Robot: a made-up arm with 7 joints.
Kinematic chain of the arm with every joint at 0, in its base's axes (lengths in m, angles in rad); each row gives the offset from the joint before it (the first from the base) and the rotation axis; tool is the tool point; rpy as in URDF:
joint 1: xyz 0 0 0 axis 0.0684 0.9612 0.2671
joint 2: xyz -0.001 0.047 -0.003 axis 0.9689 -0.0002 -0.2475
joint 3: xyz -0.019 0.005 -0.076 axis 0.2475 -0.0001 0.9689
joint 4: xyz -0.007 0 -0.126 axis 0.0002 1 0
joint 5: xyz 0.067 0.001 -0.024 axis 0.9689 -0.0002 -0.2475
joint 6: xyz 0.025 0 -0.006 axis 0.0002 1 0
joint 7: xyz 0.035 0 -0.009 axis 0.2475 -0.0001 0.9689
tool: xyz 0 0 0 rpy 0 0.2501 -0.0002
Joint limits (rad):
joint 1: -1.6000..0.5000
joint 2: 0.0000..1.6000
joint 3: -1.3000..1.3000
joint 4: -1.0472..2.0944
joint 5: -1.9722..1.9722
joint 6: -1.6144..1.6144
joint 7: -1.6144..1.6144
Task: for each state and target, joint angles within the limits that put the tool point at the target. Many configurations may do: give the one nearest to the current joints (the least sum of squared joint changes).
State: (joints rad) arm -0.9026 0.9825 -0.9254 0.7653 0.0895 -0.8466 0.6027
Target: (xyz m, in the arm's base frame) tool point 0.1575 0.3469 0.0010
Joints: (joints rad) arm -0.9969 1.5082 -0.8539 1.3806 0.0788 -0.2589 0.6027
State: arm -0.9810 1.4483 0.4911 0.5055 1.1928 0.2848 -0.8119
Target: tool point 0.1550 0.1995 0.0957
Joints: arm -0.8079 1.3175 0.3917 -0.3014 1.2331 0.2059 -0.8119
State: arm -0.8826 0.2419 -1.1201 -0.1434 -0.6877 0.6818 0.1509
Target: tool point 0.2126 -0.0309 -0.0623
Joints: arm -1.1571 0.4865 -0.8399 -0.4541 -0.6892 0.6006 0.1509
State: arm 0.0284 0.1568 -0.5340 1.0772 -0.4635 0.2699 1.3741
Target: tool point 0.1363 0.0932 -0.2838
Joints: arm -0.3054 0.3638 -0.4030 0.6141 -0.4678 0.1559 1.3741
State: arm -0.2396 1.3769 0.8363 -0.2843 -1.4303 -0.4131 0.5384
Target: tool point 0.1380 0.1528 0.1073
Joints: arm -0.9367 1.4767 0.1684 -0.5575 -1.4173 -0.1754 0.5384
